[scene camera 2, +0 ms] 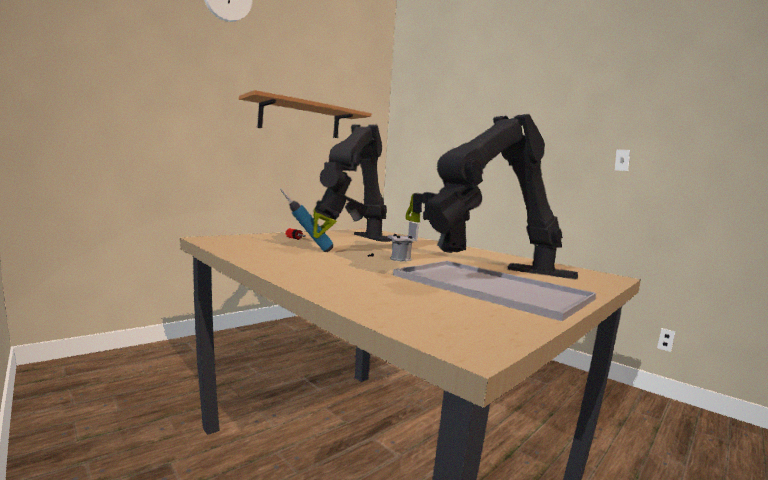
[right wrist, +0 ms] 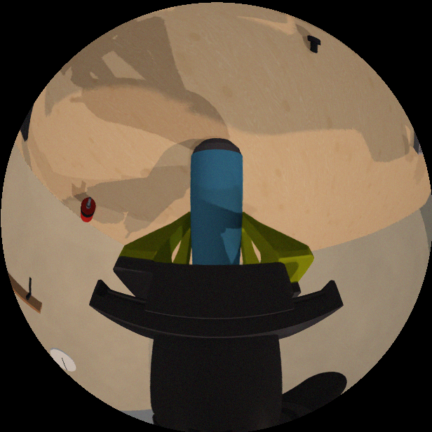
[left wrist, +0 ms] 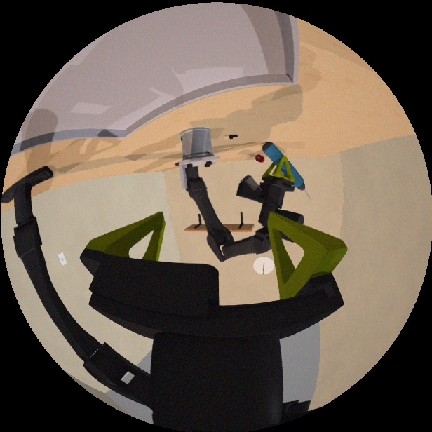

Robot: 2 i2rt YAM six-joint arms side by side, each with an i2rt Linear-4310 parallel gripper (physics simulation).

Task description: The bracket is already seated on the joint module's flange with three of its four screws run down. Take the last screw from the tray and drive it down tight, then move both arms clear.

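Where they show: left gripper, fingertip midpoint: [scene camera 2: 422, 219]; right gripper, fingertip midpoint: [scene camera 2: 315, 235]; left arm's base, link origin: [scene camera 2: 542, 272]; right arm's base, link origin: [scene camera 2: 373, 237].
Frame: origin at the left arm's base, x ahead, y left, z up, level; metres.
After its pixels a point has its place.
Note:
The grey joint module [scene camera 2: 401, 250] @[z 0.031, x 0.140, y -0.390 m] [left wrist: 196, 142] stands on the table with the pale bracket [scene camera 2: 414, 230] @[z 0.090, x 0.109, y -0.367 m] [left wrist: 200, 161] on its top. Dark screw heads show on it; their count is unclear. A loose black screw [scene camera 2: 370, 254] @[z 0.007, x 0.147, y -0.486 m] [left wrist: 233, 136] [right wrist: 313, 43] lies on the table beside the module, outside the tray [scene camera 2: 521, 288] @[z 0.004, x 0.260, y -0.029 m] [left wrist: 150, 50]. My right gripper [scene camera 2: 322, 227] @[z 0.049, x 0.202, y -0.652 m] [right wrist: 215, 217] is shut on the blue screwdriver [scene camera 2: 304, 219] @[z 0.100, x 0.244, y -0.663 m] [left wrist: 274, 152] [right wrist: 216, 190], held tilted, bit up and away from the module. My left gripper [scene camera 2: 412, 218] @[z 0.134, x 0.238, y -0.294 m] is open and empty, appearing above the bracket in the scene view.
A red and black cylindrical tool [scene camera 2: 293, 233] @[z 0.022, x 0.059, y -0.854 m] [left wrist: 259, 158] [right wrist: 87, 210] lies near the table's far left edge, behind the screwdriver. The tray lies in front of the left arm's base. A wooden shelf [scene camera 2: 305, 104] and a clock [scene camera 2: 229, 8] are on the wall.

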